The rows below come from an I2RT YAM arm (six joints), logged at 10 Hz.
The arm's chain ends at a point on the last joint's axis. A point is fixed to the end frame.
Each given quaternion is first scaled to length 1.
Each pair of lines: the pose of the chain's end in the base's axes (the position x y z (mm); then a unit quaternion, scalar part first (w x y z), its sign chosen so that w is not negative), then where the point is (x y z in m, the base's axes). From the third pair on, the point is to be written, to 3 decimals.
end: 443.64 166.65 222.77 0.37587 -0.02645 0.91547 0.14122
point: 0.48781 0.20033 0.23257
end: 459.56 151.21 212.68 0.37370 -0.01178 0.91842 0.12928
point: 0.50498 0.18341 0.22166
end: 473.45 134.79 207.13 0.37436 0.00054 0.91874 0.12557
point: 0.520 0.166 0.216
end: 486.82 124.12 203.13 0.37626 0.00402 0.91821 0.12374
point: 0.533 0.155 0.212
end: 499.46 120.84 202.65 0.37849 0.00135 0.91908 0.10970
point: 0.546 0.151 0.211
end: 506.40 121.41 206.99 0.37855 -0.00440 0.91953 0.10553
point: 0.553 0.152 0.215
